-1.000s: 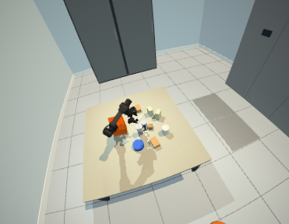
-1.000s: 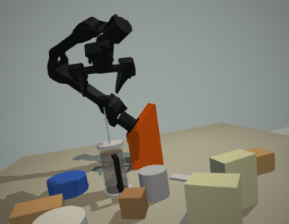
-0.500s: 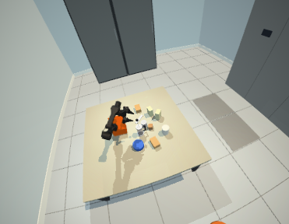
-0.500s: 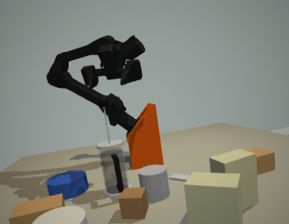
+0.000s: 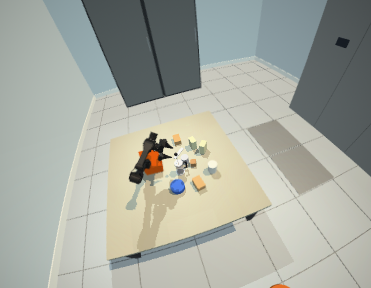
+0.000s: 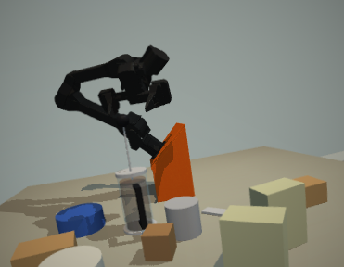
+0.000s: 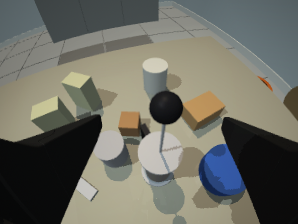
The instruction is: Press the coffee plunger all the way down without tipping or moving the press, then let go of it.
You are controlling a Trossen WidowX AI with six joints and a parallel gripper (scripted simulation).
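My gripper tip is now 40 mm short of the coffee press, 10 mm to the left of it and 150 mm above it. From my gripper tip the other things lie so: grey cylinder (100 mm ahead, 70 mm to the left, 240 mm below); brown cube (160 mm ahead, 250 mm below).
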